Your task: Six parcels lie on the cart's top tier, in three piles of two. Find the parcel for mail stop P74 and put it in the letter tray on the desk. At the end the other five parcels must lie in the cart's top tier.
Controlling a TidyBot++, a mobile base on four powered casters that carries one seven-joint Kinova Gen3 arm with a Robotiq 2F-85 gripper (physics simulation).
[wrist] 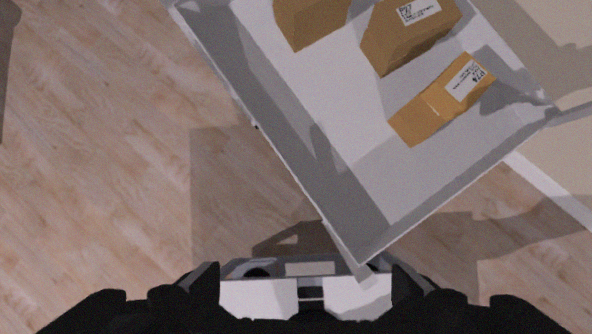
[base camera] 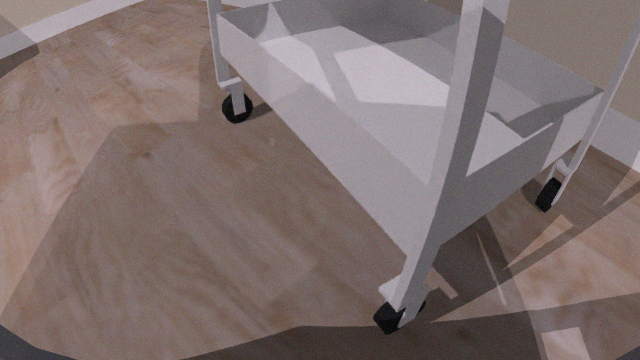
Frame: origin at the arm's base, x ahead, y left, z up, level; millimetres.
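Seen in the pictures: gripper, fingertip midpoint: (wrist: 305, 282).
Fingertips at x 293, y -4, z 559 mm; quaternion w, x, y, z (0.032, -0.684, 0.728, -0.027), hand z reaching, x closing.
Note:
Pixels of each thing's top centre, then the offset from my fingertips to it. "spot": a spot on its surface instead. Level surfaces: height alone.
- orange-brown parcel with the P74 label, middle of its top: (wrist: 465, 80) 196 mm right, 168 mm ahead, 191 mm down
- cart's top tier, its level: 293 mm down
- brown parcel, surface spot: (wrist: 382, 45) spot: 114 mm right, 237 mm ahead, 232 mm down
- third pile, middle of its top: (wrist: 310, 4) 23 mm right, 310 mm ahead, 243 mm down
- cart's lower tier, surface spot: (base camera: 325, 130) spot: 5 mm left, 56 mm ahead, 788 mm down
In the wrist view, the orange-brown parcel with the P74 label (wrist: 455, 95) lies on top of its pile near the right side of the cart's top tier (wrist: 425, 185). Another parcel (wrist: 412, 125) shows beneath its lower left end. A brown parcel (wrist: 382, 45), with a label that looks like P27, tops the middle pile. A third pile (wrist: 320, 22) is cut off by the top edge. My gripper (wrist: 305, 282) is open and empty, beyond the tier's near corner, apart from the parcels. The letter tray and desk do not show.
In the base camera view, the cart's lower tier (base camera: 325, 130) stands close, with a near corner post (base camera: 457, 105) and black casters (base camera: 389, 317). A wall (base camera: 560, 45) runs behind the cart. White and grey parts of the robot's base (wrist: 257, 297) show between the fingers.

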